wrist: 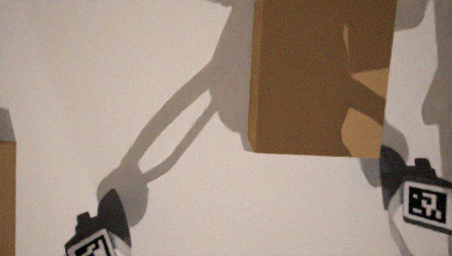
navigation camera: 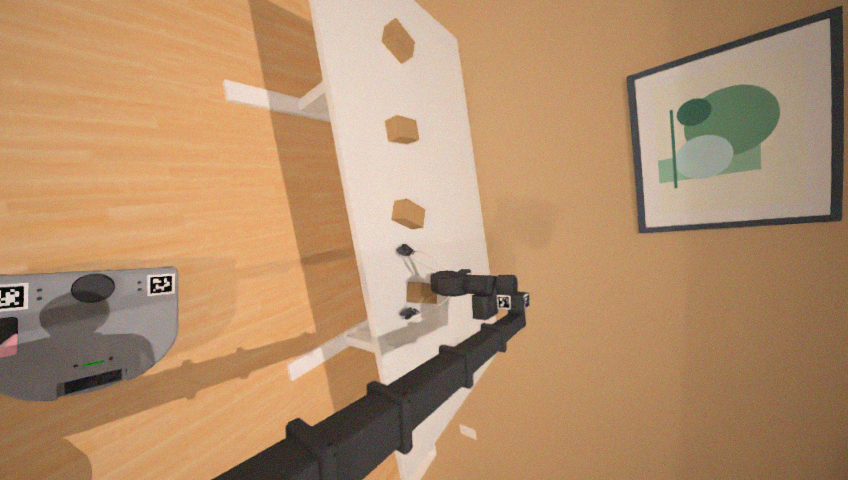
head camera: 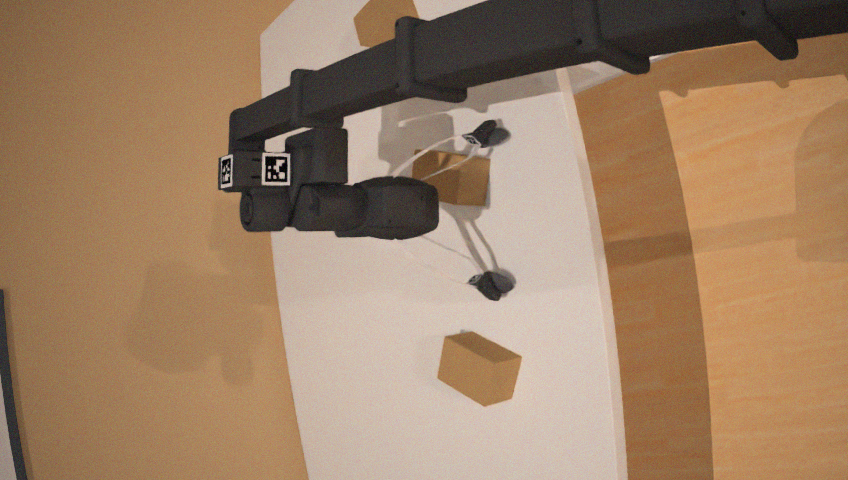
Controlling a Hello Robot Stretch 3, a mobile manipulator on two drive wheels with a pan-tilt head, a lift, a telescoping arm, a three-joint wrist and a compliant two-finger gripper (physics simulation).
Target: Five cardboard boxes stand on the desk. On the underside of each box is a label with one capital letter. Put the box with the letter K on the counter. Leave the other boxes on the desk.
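Note:
A framed picture (navigation camera: 740, 135) is visible. White desk (head camera: 363, 324), visible in the wrist view also (wrist: 156, 107). My gripper appears in the head camera view (head camera: 505, 210), the wrist view (wrist: 246, 187) and the navigation camera view (navigation camera: 400, 280).

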